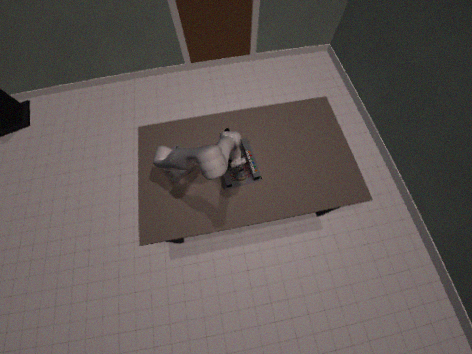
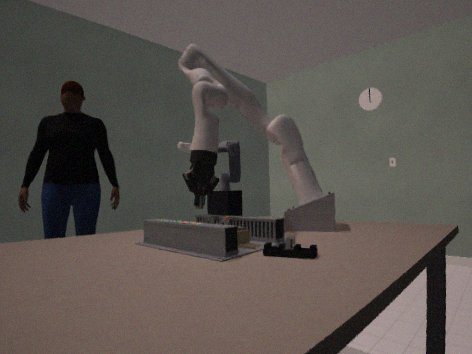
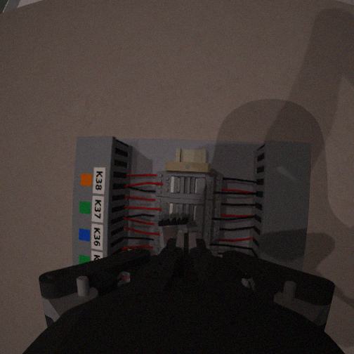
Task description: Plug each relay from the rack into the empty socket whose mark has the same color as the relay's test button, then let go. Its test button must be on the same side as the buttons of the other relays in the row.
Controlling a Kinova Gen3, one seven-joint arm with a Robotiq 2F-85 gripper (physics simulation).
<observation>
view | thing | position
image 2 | gripper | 198,208
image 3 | gripper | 185,244
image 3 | panel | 234,159
</observation>
